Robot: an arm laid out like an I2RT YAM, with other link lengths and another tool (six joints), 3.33 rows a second.
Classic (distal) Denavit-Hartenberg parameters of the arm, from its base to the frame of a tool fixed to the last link. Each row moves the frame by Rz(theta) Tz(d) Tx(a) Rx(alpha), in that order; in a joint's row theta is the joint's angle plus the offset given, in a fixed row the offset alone. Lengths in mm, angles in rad.
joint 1: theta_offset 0, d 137.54, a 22.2, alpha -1.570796
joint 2: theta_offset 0, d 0, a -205.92, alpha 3.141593
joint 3: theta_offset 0.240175, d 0, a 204.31, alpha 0
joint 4: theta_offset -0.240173, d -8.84, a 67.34, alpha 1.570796
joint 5: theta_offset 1.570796, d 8.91, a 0, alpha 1.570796
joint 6: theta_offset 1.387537, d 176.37, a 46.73, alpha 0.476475
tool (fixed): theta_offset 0, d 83.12, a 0, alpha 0
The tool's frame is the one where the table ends.
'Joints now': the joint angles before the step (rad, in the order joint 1, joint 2, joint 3, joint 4, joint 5, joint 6). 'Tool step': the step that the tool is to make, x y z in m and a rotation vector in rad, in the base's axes. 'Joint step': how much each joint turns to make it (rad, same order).
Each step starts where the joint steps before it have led.
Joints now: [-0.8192, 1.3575, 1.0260, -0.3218, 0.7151, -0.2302]
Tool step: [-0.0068, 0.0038, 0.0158, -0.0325, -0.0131, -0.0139]
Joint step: [0.0023, -0.0523, 0.0001, -0.0192, 0.0206, -0.0007]
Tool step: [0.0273, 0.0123, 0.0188, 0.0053, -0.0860, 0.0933]
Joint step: [0.0474, -0.0764, 0.0632, -0.1061, -0.0747, 0.0358]
